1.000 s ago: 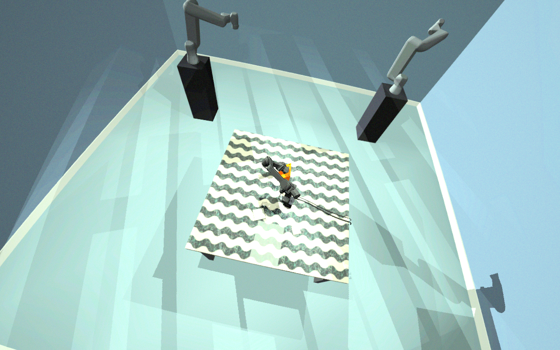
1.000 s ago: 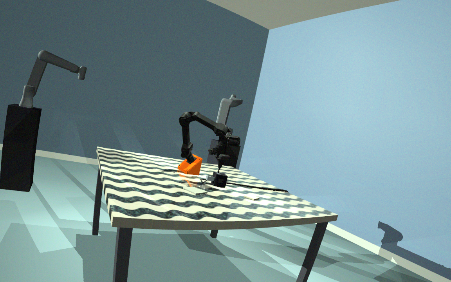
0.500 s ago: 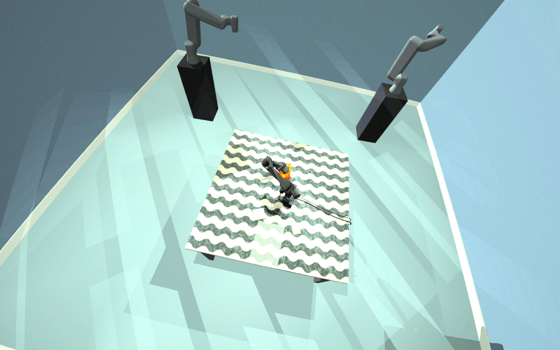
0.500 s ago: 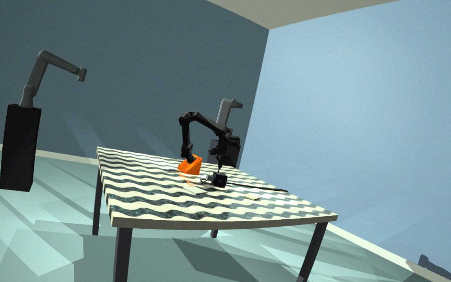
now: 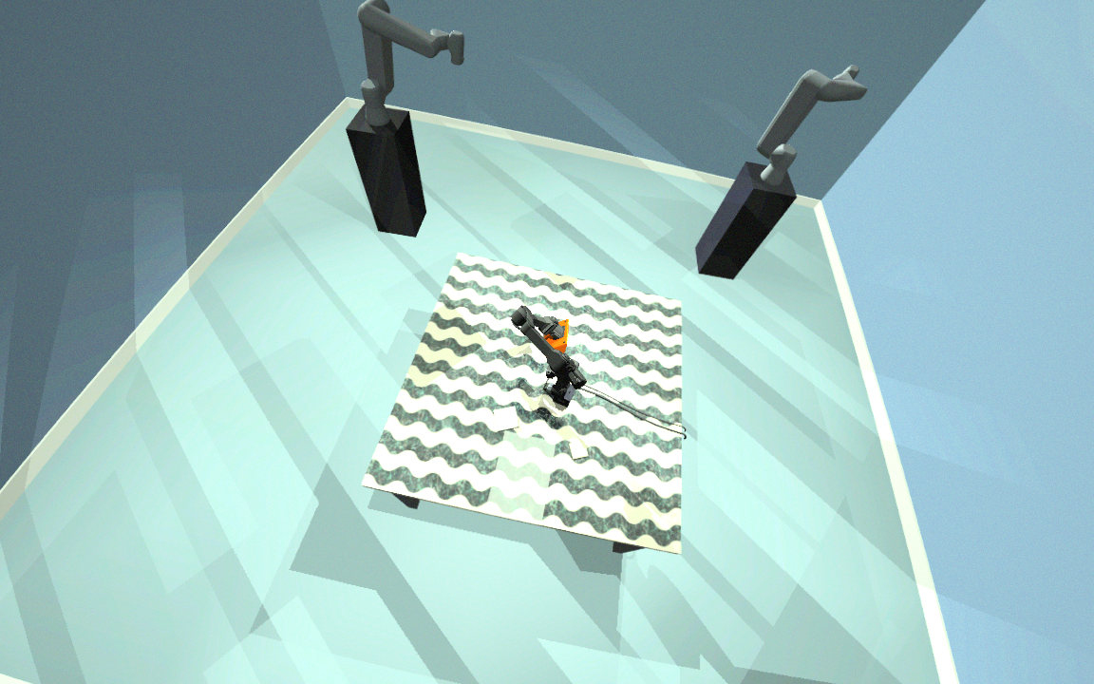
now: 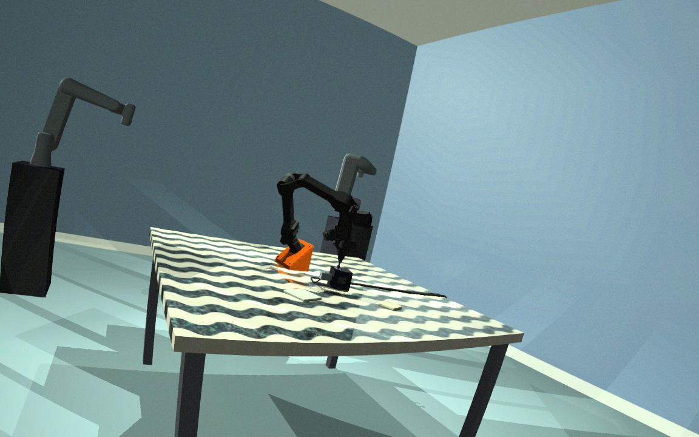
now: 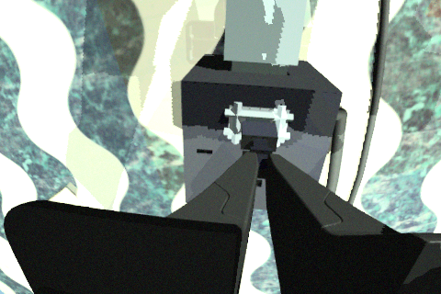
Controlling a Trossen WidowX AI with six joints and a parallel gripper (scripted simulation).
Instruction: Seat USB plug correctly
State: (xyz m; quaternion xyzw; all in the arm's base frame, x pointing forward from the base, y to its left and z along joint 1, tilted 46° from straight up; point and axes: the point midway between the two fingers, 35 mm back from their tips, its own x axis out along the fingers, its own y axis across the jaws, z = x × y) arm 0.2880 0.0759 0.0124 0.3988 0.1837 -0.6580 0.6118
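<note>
The dark USB plug lies 2 cm below my gripper tip.
</note>
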